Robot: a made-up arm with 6 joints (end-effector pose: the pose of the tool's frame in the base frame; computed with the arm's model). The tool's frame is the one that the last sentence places. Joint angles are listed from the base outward.
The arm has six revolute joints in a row. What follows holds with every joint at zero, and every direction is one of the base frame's.
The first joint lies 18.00 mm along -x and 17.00 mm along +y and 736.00 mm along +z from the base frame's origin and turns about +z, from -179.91 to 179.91 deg.
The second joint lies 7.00 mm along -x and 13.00 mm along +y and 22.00 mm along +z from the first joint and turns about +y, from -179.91 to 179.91 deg.
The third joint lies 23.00 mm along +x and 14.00 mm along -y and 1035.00 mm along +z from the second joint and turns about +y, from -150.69 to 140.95 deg.
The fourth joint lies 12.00 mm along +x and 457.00 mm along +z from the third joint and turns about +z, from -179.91 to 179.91 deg.
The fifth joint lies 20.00 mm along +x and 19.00 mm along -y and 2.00 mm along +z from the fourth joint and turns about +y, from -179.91 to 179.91 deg.
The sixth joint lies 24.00 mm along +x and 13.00 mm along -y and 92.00 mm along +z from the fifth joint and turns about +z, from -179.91 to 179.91 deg.
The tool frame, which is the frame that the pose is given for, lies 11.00 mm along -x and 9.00 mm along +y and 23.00 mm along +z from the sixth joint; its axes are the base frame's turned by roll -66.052, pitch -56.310 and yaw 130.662 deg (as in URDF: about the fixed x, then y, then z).
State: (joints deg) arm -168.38 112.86 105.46 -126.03 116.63 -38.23
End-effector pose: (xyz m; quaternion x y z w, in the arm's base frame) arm -0.7703 -0.0539 -0.0133 -0.5341 -0.8336 -0.0678 0.1238
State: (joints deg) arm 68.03 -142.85 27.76 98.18 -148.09 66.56
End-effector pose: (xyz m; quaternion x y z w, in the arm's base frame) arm -0.3527 -0.9342 -0.1570 0.3610 -0.0952 0.5933 0.7132
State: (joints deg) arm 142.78 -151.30 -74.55 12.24 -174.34 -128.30
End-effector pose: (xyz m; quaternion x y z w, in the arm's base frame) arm 0.2162 -0.1164 -0.3741 0.4304 -0.5278 0.3738 0.6297
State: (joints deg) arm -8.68 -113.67 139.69 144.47 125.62 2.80
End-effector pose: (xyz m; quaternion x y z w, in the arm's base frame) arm -0.8474 0.2244 0.7333 0.2148 0.6239 0.7501 0.0445
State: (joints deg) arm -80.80 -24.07 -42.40 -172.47 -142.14 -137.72
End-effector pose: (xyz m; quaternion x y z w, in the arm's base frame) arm -0.0950 0.7462 1.9494 0.4233 -0.5864 -0.0932 0.6843
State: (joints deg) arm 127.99 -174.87 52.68 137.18 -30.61 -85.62
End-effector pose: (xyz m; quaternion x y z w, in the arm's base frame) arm 0.3625 -0.4808 -0.5481 -0.3445 0.3972 -0.0225 0.8503
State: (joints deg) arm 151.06 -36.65 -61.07 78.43 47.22 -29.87
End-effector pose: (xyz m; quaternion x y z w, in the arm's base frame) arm 0.9194 -0.6272 1.5852 -0.2951 0.5100 -0.3758 0.7152
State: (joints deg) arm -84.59 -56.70 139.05 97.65 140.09 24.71
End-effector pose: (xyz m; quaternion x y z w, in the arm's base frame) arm 0.0229 0.5177 1.3655 0.9599 0.2254 0.1651 0.0228
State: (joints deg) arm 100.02 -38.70 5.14 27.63 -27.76 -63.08
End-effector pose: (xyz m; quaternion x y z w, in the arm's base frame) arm 0.1673 -0.9081 2.0645 -0.6261 0.6747 -0.3905 0.0169
